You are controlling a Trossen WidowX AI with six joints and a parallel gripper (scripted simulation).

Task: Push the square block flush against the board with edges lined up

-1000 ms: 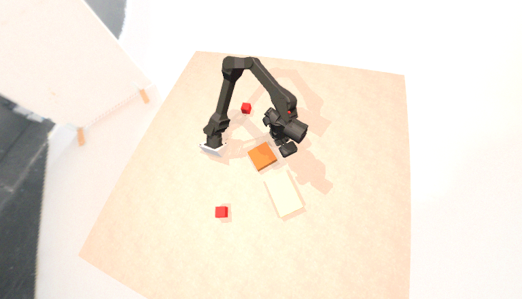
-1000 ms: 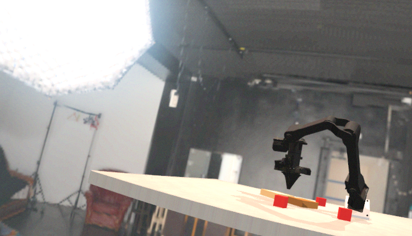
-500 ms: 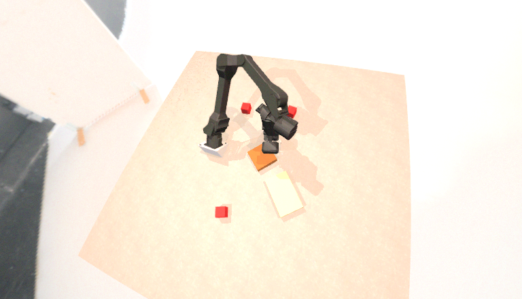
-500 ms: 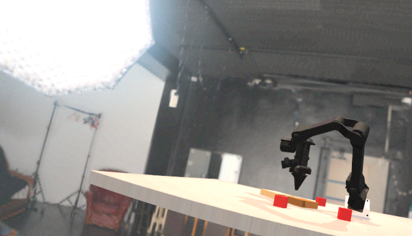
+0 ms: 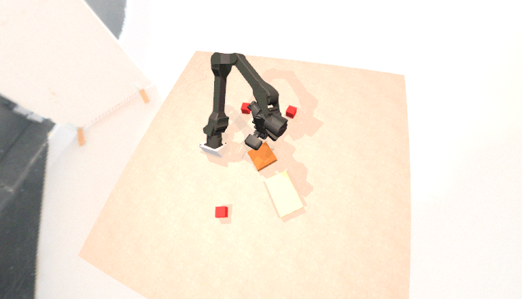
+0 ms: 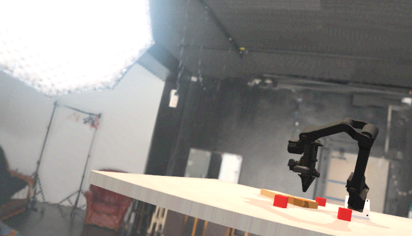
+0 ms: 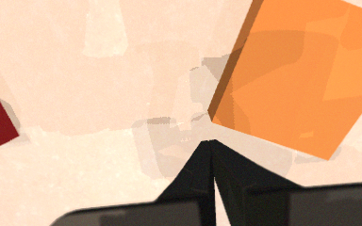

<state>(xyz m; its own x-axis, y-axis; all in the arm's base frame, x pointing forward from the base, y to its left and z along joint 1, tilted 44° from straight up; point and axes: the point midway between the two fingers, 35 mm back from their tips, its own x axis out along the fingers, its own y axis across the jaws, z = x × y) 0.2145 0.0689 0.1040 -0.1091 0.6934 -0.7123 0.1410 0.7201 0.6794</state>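
My gripper tip is 1 cm short of the orange square block, 7 cm to the left of it and 5 cm above it. Round my gripper tip: pale yellow board: 16 cm ahead, 18 cm to the right, 5 cm below.
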